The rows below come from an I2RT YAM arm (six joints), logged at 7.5 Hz.
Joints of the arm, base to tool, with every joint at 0 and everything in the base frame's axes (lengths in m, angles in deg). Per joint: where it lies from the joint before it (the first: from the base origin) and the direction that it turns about. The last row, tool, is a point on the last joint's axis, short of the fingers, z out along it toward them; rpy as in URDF.
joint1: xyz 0 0 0.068 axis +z
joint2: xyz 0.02 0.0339 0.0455 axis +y
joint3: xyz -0.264 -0.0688 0 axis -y
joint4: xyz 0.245 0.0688 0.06 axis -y
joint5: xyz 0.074 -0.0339 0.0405 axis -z
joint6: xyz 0.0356 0 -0.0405 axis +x
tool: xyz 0 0 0 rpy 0 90 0
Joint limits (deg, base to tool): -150..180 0..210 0..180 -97..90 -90..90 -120..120
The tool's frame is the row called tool.
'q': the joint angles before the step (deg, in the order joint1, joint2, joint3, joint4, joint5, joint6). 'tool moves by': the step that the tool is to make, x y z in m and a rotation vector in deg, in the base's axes. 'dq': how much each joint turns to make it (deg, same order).
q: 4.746, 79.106, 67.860, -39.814, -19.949, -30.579
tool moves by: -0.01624, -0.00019, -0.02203, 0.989, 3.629, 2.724
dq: -0.087, -2.197, -5.787, -0.523, -2.713, -1.586
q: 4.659, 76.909, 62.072, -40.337, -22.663, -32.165
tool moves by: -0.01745, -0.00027, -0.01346, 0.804, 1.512, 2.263
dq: -0.001, -3.071, -4.934, -0.179, -2.028, -1.493
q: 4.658, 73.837, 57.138, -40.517, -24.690, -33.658
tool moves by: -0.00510, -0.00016, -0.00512, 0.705, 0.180, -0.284
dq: 0.001, -1.149, -2.028, 1.049, -0.448, 0.693
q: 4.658, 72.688, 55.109, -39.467, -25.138, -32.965
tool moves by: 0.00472, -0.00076, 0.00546, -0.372, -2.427, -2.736
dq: 0.001, -0.180, 0.434, 2.640, 2.021, 2.116
